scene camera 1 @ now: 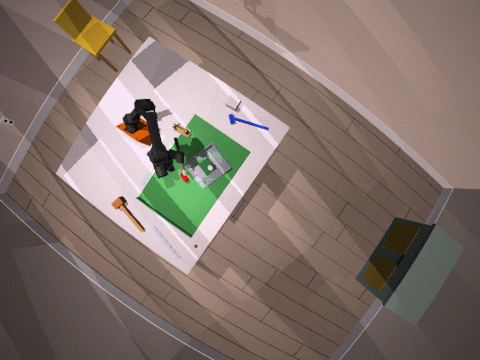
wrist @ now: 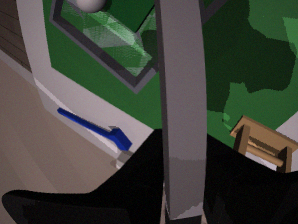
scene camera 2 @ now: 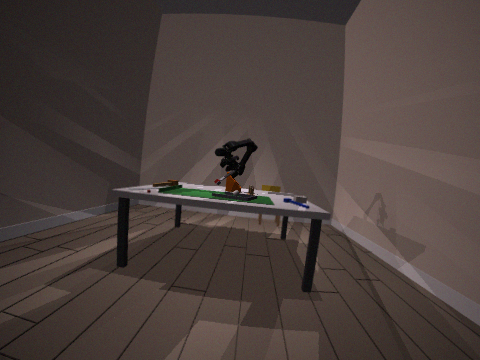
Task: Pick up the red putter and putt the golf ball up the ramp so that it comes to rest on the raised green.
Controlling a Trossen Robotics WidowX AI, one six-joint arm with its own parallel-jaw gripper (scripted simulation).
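My own gripper (wrist: 174, 135) is visible to me. I can see a green mat both in scene camera 1, where the mat (scene camera 1: 184, 203) shares the view with a grey frame (scene camera 1: 200, 171), and in the wrist view, where I find the mat (wrist: 243, 53) again.
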